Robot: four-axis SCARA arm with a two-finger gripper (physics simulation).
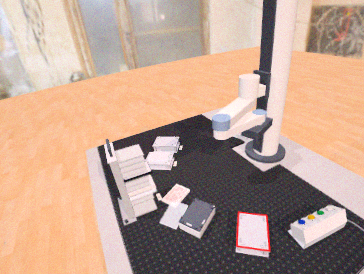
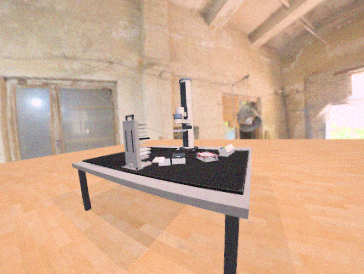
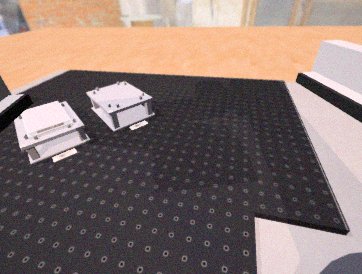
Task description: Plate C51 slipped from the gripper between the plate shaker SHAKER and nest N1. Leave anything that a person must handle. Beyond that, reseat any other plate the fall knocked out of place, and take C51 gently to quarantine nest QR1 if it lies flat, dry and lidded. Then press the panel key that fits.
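Where they show: gripper, fingertip midpoint: (image 2: 173, 130) (image 3: 168, 71); arm's base at its link origin: (image 1: 264, 151) (image 2: 188, 148).
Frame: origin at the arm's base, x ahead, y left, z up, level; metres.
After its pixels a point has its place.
A plate with a pinkish well pattern (image 1: 176, 194) @(x 0.653, y 0.047, z 0.025 m) lies on the mat, its wells seemingly uncovered. A pale flat piece like a lid (image 1: 173, 215) @(x 0.720, y 0.154, z 0.022 m) lies beside it, against the dark-topped shaker (image 1: 198, 215) @(x 0.639, y 0.245, z 0.068 m). Whether there is liquid cannot be told. The red-rimmed nest (image 1: 253, 231) @(x 0.490, y 0.417, z 0.053 m) (image 2: 206, 156) @(x 0.565, y 0.438, z 0.053 m) stands to the right. A nest bearing a white plate (image 1: 160, 160) @(x 0.630, y -0.210, z 0.068 m) (image 3: 48, 120) @(x 0.594, y -0.237, z 0.071 m) stands beside a bare-topped nest (image 1: 166, 143) @(x 0.525, y -0.366, z 0.066 m) (image 3: 120, 96) @(x 0.503, y -0.386, z 0.066 m); whether that plate sits square is unclear. Labels are unreadable. My gripper (image 3: 168, 71) @(x 0.249, y -0.055, z 0.252 m) is open and empty, high near the arm's column, away from all plates.
A tall rack (image 1: 119, 187) @(x 0.899, y 0.065, z 0.218 m) (image 2: 131, 145) @(x 0.900, y 0.012, z 0.176 m) with several shelves stands at the mat's left edge. The key panel (image 1: 320, 227) @(x 0.282, y 0.555, z 0.079 m) (image 2: 226, 150) @(x 0.357, y 0.550, z 0.065 m) with blue, yellow and green keys is at the right. The arm's column (image 1: 278, 90) @(x 0.033, y 0.068, z 0.431 m) (image 2: 186, 110) @(x 0.099, y 0.047, z 0.487 m) stands at the back edge of the black mat.
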